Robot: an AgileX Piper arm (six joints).
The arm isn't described. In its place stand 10 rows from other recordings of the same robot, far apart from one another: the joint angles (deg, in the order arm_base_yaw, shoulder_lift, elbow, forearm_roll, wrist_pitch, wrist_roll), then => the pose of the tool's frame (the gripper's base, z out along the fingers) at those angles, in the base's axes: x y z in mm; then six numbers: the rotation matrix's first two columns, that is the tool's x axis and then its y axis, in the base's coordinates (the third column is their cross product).
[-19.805, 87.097, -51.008, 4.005, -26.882, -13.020] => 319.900 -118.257 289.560 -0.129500 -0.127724 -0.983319 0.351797 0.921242 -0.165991
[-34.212, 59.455, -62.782, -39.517, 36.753, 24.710] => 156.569 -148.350 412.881 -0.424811 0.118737 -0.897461 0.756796 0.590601 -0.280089
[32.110, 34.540, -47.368, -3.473, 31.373, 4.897] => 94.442 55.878 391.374 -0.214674 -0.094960 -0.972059 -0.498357 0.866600 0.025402
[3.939, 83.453, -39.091, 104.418, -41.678, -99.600] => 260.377 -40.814 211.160 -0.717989 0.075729 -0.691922 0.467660 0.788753 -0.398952
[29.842, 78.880, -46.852, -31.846, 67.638, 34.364] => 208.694 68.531 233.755 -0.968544 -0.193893 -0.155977 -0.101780 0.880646 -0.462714
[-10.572, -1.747, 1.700, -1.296, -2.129, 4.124] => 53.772 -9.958 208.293 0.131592 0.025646 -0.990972 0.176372 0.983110 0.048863
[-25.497, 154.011, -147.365, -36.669, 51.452, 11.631] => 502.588 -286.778 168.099 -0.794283 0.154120 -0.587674 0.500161 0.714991 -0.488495
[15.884, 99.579, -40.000, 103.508, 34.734, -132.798] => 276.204 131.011 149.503 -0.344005 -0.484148 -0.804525 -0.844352 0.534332 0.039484
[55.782, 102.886, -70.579, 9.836, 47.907, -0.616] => 191.321 301.843 207.058 -0.627557 -0.738013 -0.248011 -0.777465 0.610990 0.149129
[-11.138, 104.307, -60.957, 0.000, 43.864, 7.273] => 323.594 -63.710 158.585 -0.939851 0.314066 -0.134322 0.314687 0.949041 0.017143
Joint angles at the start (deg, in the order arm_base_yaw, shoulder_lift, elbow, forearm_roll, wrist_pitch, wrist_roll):
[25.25, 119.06, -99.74, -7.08, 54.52, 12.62]
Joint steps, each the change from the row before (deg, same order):
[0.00, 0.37, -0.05, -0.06, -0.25, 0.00]
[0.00, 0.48, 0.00, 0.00, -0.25, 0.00]
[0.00, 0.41, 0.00, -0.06, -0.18, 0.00]
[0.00, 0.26, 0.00, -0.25, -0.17, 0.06]
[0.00, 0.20, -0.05, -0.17, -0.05, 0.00]
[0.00, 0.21, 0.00, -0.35, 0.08, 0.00]
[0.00, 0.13, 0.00, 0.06, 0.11, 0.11]
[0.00, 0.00, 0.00, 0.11, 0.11, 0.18]
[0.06, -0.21, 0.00, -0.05, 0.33, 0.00]
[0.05, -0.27, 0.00, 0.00, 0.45, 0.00]
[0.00, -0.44, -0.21, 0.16, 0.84, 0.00]
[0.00, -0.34, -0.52, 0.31, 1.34, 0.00]
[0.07, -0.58, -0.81, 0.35, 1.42, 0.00]
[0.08, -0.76, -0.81, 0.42, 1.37, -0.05]
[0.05, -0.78, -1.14, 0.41, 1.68, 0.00]
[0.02, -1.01, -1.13, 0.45, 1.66, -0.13]
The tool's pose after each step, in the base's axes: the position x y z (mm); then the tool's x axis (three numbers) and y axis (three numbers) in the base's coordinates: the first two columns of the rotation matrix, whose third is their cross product. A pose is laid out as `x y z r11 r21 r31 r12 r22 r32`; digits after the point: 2 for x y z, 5 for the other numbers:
414.03 185.12 223.51 -0.89096 -0.25883 -0.37308 -0.26338 0.96387 -0.03970
415.10 185.66 219.85 -0.89221 -0.25989 -0.36935 -0.26404 0.96367 -0.04027
415.99 186.01 216.70 -0.89324 -0.26141 -0.36577 -0.26480 0.96339 -0.04185
416.73 186.03 214.76 -0.89300 -0.26338 -0.36494 -0.26534 0.96307 -0.04578
417.29 186.07 213.47 -0.89290 -0.26541 -0.36373 -0.26624 0.96267 -0.04885
417.69 185.75 211.81 -0.89323 -0.26947 -0.35990 -0.26780 0.96187 -0.05554
417.69 185.82 210.70 -0.89538 -0.26747 -0.35602 -0.26579 0.96248 -0.05464
417.48 185.86 210.63 -0.89730 -0.26345 -0.35418 -0.26234 0.96357 -0.05211
416.60 185.86 212.13 -0.89765 -0.26458 -0.35245 -0.26293 0.96333 -0.05350
415.47 185.70 214.05 -0.89862 -0.26499 -0.34965 -0.26292 0.96329 -0.05433
414.07 185.15 218.09 -0.90065 -0.26240 -0.34639 -0.26057 0.96401 -0.05276
412.66 184.76 222.56 -0.90496 -0.25830 -0.33813 -0.25686 0.96516 -0.04985
410.99 184.92 230.29 -0.90664 -0.25383 -0.33701 -0.25385 0.96620 -0.04480
408.82 185.07 239.44 -0.90699 -0.24949 -0.33930 -0.25180 0.96703 -0.03796
406.66 184.93 250.19 -0.90749 -0.24357 -0.34225 -0.24825 0.96821 -0.03080
403.79 184.28 262.65 -0.90627 -0.23878 -0.34879 -0.24653 0.96887 -0.02273

